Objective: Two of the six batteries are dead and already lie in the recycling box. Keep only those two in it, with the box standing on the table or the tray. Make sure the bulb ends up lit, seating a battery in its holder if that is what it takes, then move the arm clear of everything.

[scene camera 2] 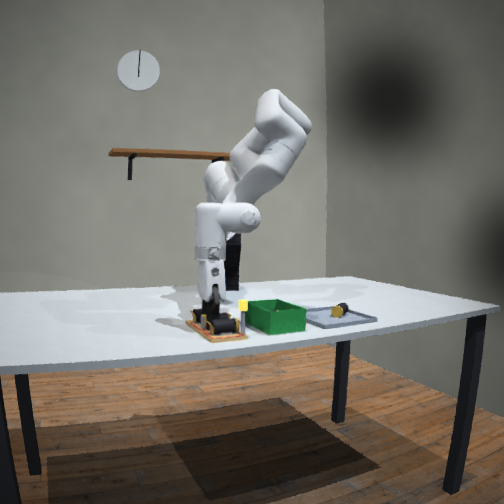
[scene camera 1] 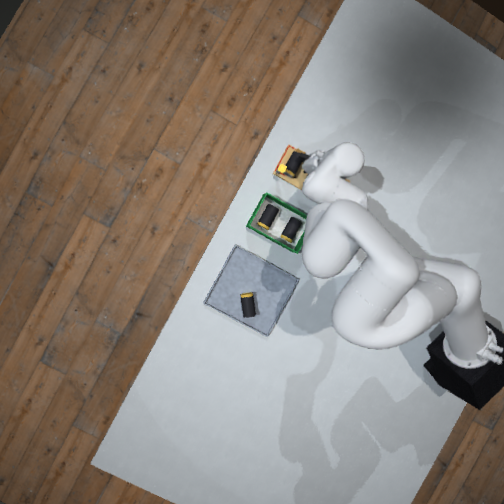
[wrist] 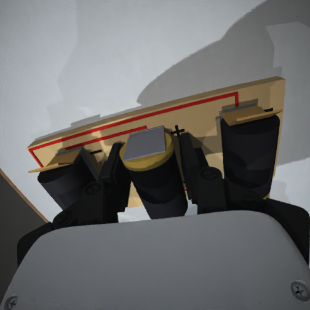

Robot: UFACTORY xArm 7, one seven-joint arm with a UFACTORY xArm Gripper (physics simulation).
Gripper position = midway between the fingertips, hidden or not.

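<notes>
A grey tray (scene camera 1: 243,272) is in the scene, and I find the tray (scene camera 2: 321,317) from another view too. The wrist view does not show the tray, which is hidden there by my gripper. I also see a tan holder board (scene camera 2: 199,327), and the wrist view gives me the board (wrist: 143,129) as well. As for my gripper (scene camera 2: 210,327), I see the gripper (wrist: 153,153) too.
</notes>
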